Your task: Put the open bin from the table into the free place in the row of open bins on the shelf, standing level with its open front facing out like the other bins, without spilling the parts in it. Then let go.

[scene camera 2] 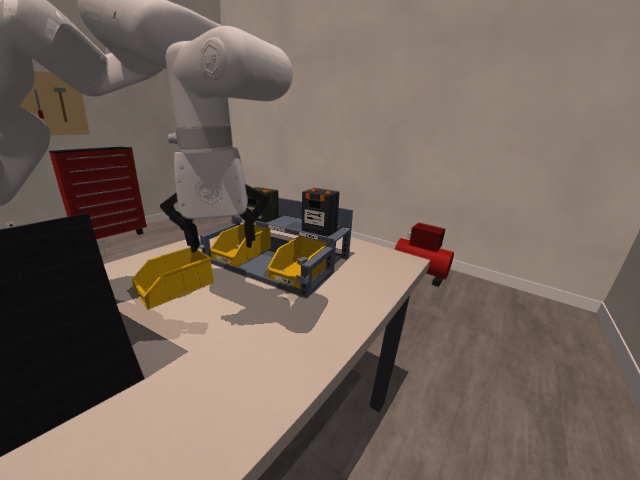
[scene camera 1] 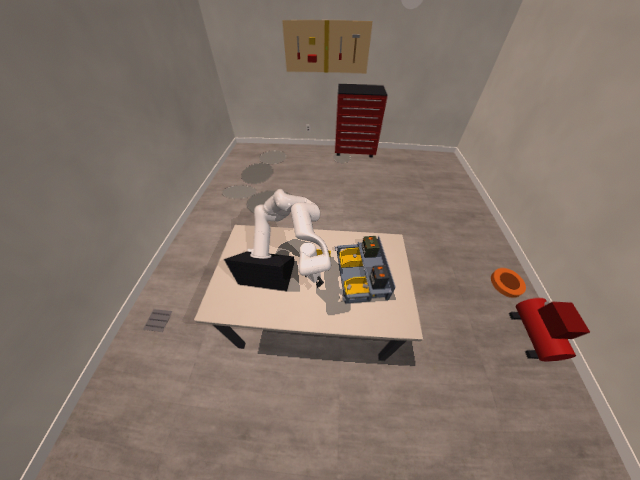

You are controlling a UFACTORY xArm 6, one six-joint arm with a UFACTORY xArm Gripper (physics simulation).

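Frame: origin at the arm's base, x back, y right, z up, level; centimetres.
Where they show: gripper, between the fingertips: (scene camera 2: 222, 246) (scene camera 1: 313, 280); arm's base, origin of its link: (scene camera 1: 260, 256).
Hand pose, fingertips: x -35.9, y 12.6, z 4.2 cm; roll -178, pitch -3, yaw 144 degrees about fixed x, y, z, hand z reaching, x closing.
Observation:
Things, the pixels of their top centre, and the offset from my fingertips. "spot": a spot on its surface instead. Level surfaces: height alone.
- yellow open bin, a spot on its surface: (scene camera 2: 187, 281) spot: dx +1.2, dy -20.1, dz -15.6 cm
- grey-blue shelf, height of its surface: dz -18.3 cm
- far end, a spot on its surface: (scene camera 1: 350, 257) spot: dx -18.6, dy -32.5, dz -18.0 cm
- table, height of its surface: dz -18.9 cm
The yellow open bin (scene camera 2: 187, 281) (scene camera 1: 324, 253) stands upright on the table, its low open front toward the lower left in scene camera 2; the arm hides most of it in scene camera 1. Its inside contents cannot be made out. My gripper (scene camera 2: 222, 246) (scene camera 1: 316, 281) points down, open and empty. In scene camera 2 one fingertip shows at the bin's rear rim, the other in front of a shelf bin; contact cannot be told. The grey-blue shelf (scene camera 2: 260, 265) (scene camera 1: 353, 273) holds two yellow bins with parts, one at the far end (scene camera 1: 350, 257) and one at the near end (scene camera 1: 356, 286), with a free place between them.
Two dark boxes with orange marks, one at the far end (scene camera 1: 370, 245) and one at the near end (scene camera 1: 379, 276) (scene camera 2: 320, 211), stand on the shelf's raised back level. A large black block (scene camera 1: 261, 271) (scene camera 2: 56, 330) stands by the arm's base on the table (scene camera 1: 289, 312).

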